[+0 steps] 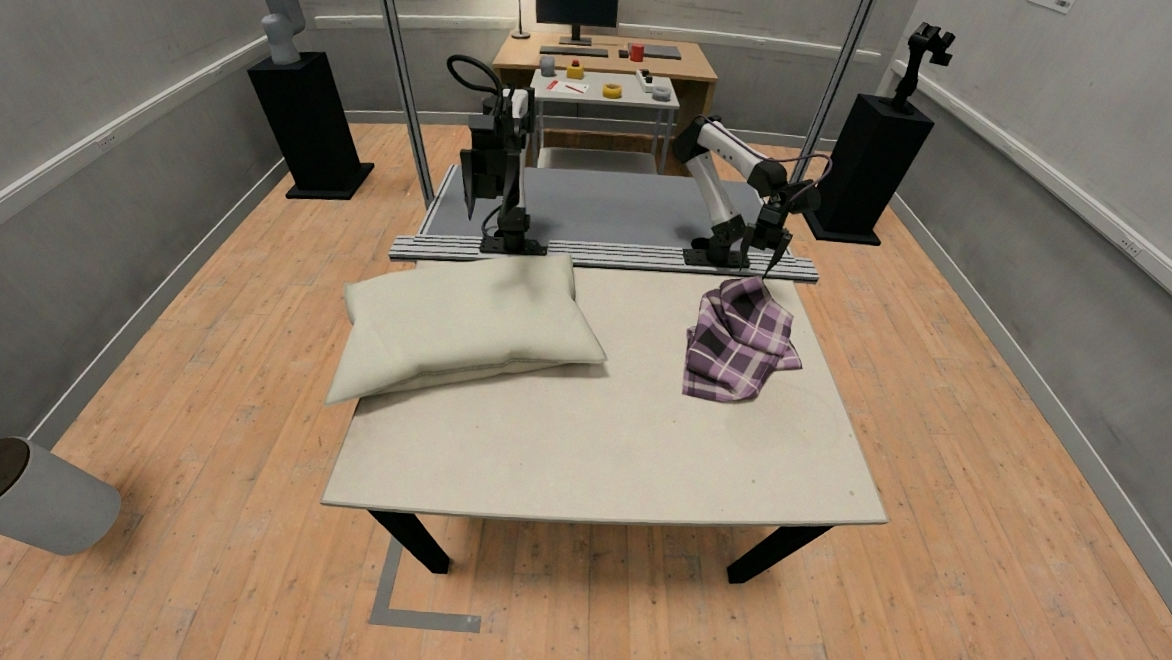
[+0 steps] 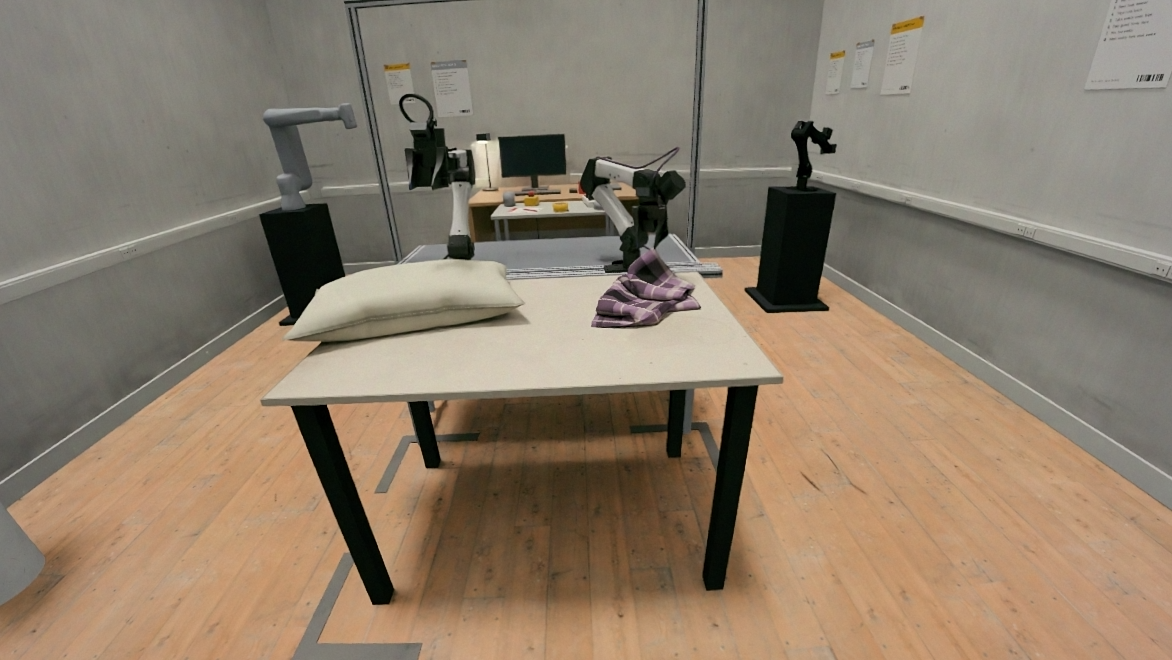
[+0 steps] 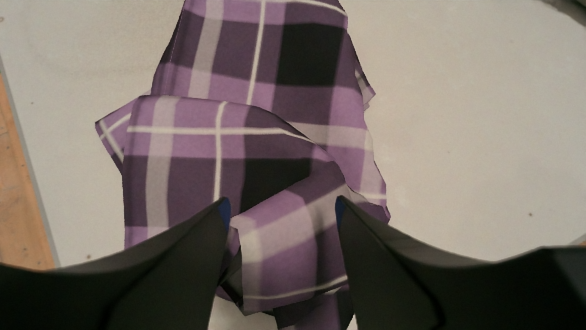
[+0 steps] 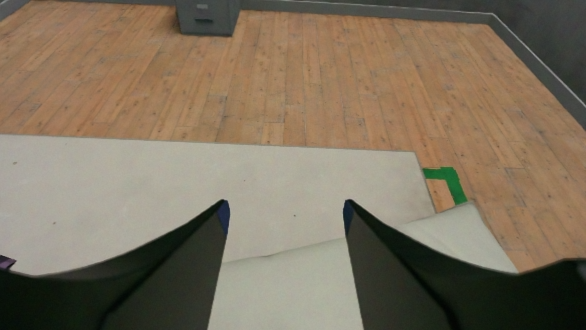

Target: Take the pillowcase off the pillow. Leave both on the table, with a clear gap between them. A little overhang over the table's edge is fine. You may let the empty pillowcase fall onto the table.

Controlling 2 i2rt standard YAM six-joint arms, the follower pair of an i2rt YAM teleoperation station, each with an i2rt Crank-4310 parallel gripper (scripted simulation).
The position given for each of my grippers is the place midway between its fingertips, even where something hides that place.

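Image 1 gives me a pale pillow (image 1: pixel 417 328), and along with it my right gripper (image 1: pixel 485 219) and my left gripper (image 1: pixel 751 275). In image 2 I find the pale pillow (image 2: pixel 397 299) again, with my left gripper (image 2: pixel 645 247) and my right gripper (image 2: pixel 420 187) there too. Image 3 has my left gripper (image 3: pixel 282 200). As for image 4, it lets me see my right gripper (image 4: pixel 286 204) and the pale pillow (image 4: pixel 317 279).
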